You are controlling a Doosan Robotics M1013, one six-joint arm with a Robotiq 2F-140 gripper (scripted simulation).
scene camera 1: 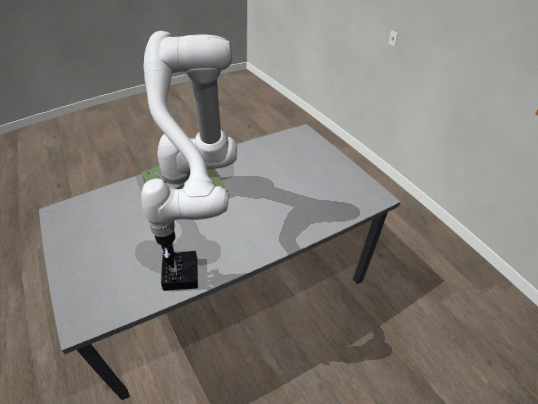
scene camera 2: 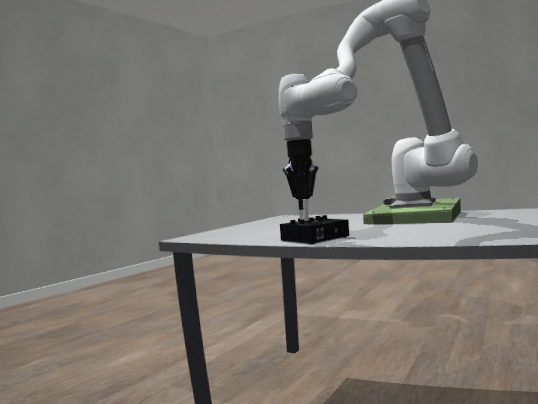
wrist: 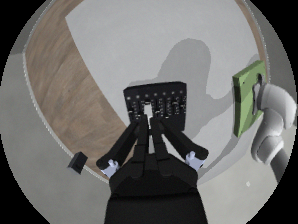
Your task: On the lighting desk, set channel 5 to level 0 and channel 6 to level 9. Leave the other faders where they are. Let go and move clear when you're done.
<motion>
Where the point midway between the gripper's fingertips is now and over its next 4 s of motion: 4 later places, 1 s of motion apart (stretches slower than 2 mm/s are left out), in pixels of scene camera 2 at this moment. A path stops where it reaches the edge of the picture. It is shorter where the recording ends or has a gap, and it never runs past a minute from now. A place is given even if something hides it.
My gripper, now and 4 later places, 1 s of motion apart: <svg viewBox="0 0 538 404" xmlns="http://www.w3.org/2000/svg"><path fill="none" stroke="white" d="M304 220L305 216L303 207L297 208L295 209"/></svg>
</motion>
